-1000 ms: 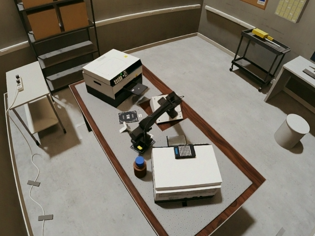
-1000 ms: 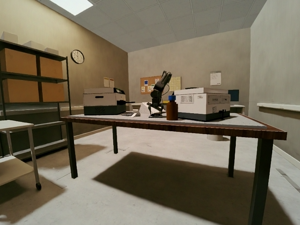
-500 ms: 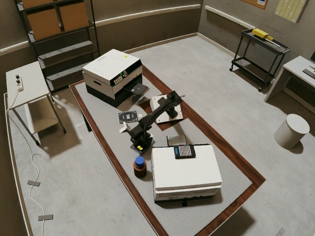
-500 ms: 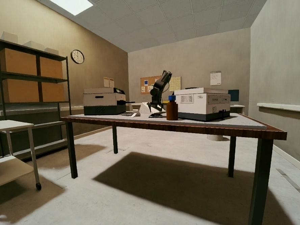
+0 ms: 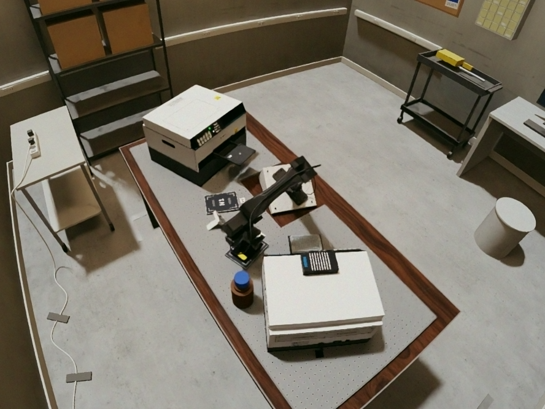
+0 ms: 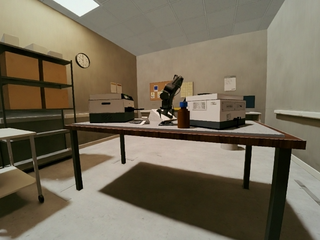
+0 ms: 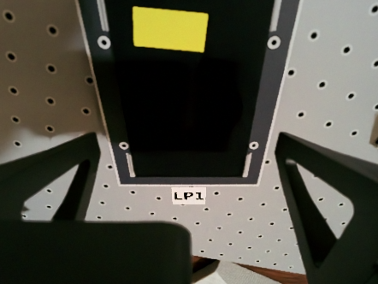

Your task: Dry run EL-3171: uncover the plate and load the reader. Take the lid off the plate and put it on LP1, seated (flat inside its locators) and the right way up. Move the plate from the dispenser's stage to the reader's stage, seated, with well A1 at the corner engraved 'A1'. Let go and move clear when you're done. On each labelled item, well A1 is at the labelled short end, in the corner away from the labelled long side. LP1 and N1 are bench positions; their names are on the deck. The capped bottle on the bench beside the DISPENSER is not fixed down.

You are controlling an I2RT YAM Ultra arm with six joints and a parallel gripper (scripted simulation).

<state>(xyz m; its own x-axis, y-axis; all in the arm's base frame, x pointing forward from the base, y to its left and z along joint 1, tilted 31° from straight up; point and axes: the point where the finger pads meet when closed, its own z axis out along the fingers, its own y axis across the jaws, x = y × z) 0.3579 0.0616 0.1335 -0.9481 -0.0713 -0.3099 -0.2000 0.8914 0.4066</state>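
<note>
The well plate lies 180 mm to the left of my hand, 170 mm behind it and 30 mm above it. Round my hand: label: 100 mm behind, 60 mm below, 20 mm to the right.
</note>
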